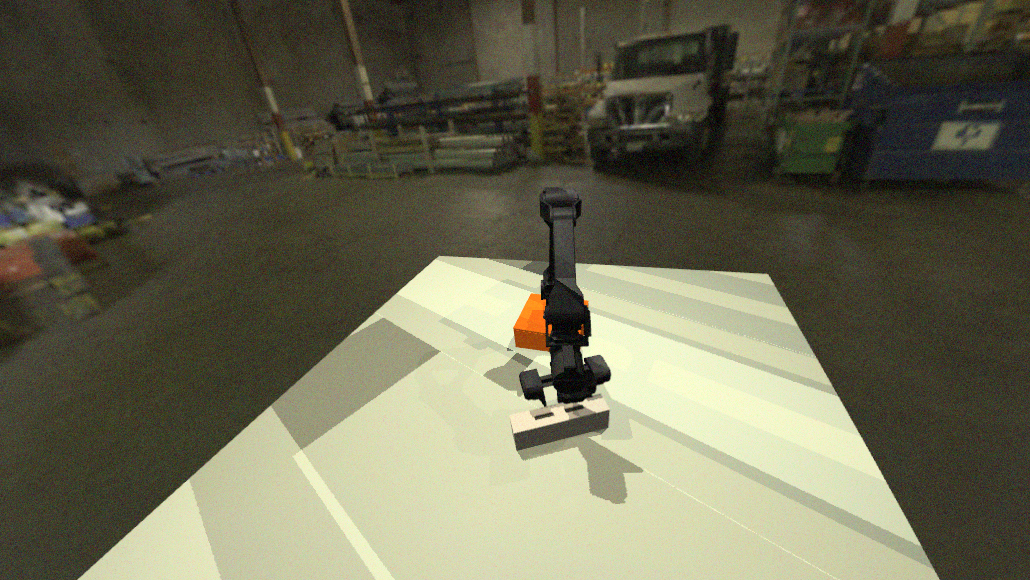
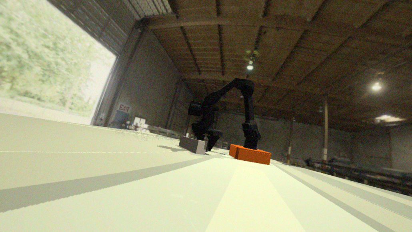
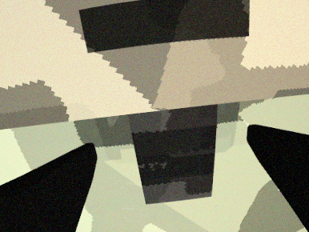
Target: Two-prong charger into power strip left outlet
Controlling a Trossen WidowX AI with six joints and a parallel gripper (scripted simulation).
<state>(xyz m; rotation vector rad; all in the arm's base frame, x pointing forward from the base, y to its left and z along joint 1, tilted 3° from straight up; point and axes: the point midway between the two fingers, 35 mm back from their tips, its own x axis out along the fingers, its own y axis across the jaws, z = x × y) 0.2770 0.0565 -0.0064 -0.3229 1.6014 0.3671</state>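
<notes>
My gripper tip is now 20 mm short of the black two-prong charger, 10 mm to the right of it and 10 mm below it.
</notes>
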